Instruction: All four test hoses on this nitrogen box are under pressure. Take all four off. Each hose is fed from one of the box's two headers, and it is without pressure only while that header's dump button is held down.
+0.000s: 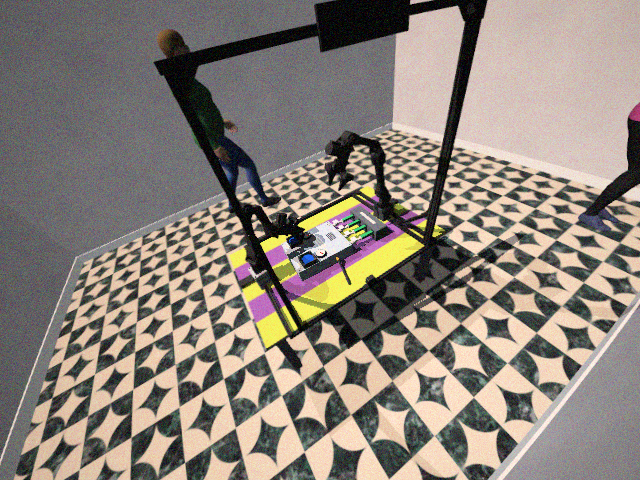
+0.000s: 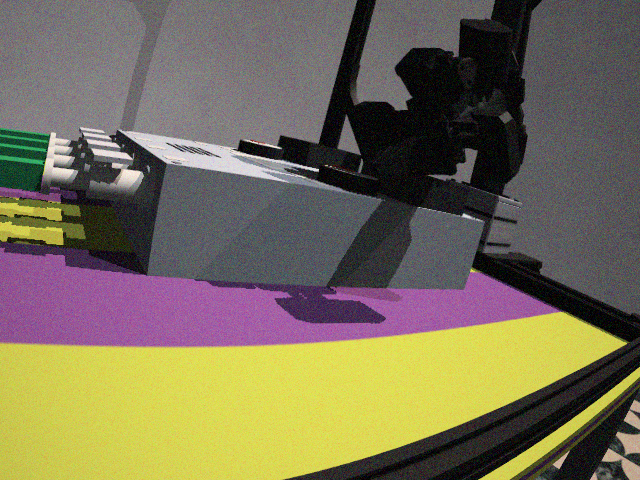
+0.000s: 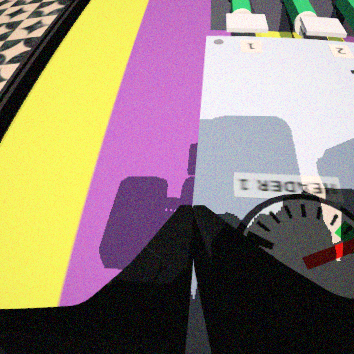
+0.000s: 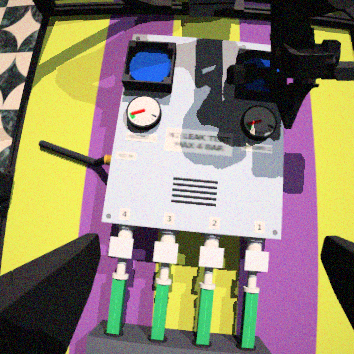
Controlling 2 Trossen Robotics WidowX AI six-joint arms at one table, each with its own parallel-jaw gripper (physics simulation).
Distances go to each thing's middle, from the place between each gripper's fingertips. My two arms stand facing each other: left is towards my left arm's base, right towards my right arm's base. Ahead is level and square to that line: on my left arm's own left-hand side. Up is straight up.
Labels:
Now: the dark block [image 4: 128, 331] 10 mm behind my right hand, 210 mm to the right of it and 360 mm below it.
Now: left hand 15 cm past the dark block, 38 cm to the left of it and 6 cm above it.

